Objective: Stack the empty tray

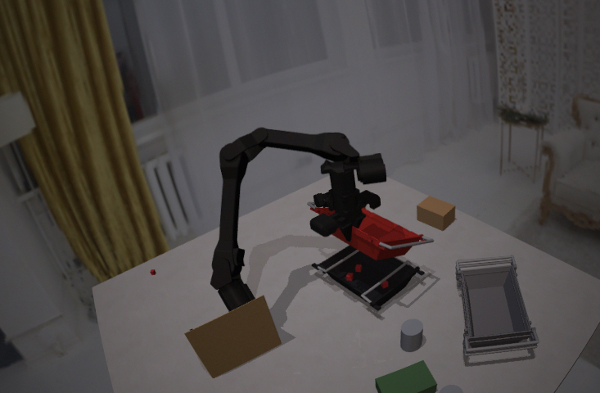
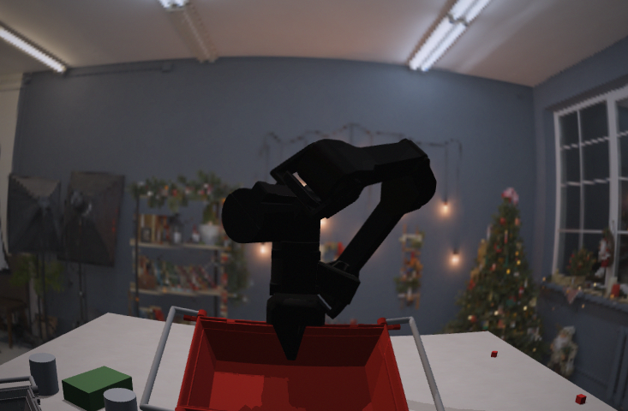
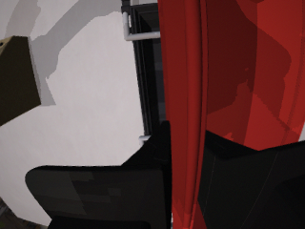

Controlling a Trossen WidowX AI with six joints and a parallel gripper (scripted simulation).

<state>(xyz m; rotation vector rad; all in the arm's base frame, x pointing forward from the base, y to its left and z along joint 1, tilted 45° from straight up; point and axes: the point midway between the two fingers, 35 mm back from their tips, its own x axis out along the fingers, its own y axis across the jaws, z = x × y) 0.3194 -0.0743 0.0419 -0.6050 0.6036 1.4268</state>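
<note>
Right now the red tray is 70 mm ahead of my gripper tip. Also, from my gripper tip: tan box 420 mm ahead, 150 mm below, 30 mm to the left; then green block 360 mm to the right, 160 mm below, 160 mm behind.
</note>
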